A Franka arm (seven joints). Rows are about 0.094 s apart.
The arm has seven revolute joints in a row. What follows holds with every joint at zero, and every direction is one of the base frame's. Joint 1 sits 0.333 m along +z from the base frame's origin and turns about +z. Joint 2 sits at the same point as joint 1 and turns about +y. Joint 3 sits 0.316 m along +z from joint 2 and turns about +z. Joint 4 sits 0.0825 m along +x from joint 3 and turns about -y. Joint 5 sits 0.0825 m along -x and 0.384 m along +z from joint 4 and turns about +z. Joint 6 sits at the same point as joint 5 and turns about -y. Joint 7 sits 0.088 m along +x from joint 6 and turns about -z. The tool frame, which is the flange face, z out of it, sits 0.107 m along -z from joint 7; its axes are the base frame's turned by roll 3.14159, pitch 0 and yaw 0 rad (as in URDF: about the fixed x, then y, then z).
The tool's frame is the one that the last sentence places.
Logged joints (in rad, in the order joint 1, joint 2, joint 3, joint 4, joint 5, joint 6, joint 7), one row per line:
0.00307, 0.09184, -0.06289, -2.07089, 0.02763, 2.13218, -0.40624
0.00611, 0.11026, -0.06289, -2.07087, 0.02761, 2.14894, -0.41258
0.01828, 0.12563, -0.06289, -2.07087, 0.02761, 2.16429, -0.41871
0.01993, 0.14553, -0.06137, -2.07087, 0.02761, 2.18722, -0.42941
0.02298, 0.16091, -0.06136, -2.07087, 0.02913, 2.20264, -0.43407
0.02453, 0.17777, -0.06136, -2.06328, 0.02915, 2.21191, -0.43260
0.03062, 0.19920, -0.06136, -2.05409, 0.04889, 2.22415, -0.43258
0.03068, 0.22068, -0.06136, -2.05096, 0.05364, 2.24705, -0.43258
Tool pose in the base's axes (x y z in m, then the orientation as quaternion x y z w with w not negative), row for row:
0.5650, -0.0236, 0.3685, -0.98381, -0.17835, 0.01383, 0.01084
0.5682, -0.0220, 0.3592, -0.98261, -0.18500, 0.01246, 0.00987
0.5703, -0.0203, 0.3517, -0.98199, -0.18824, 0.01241, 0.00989
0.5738, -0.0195, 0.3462, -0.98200, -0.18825, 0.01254, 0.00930
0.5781, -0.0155, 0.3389, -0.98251, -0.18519, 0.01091, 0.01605
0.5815, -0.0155, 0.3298, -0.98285, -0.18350, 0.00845, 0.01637
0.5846, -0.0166, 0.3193, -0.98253, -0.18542, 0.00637, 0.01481
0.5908, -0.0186, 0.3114, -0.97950, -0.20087, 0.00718, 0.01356
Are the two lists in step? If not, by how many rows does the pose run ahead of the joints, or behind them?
The pose runs 2 rows ahead of the joints: the pose in row i belongs to the joints in row i + 2.
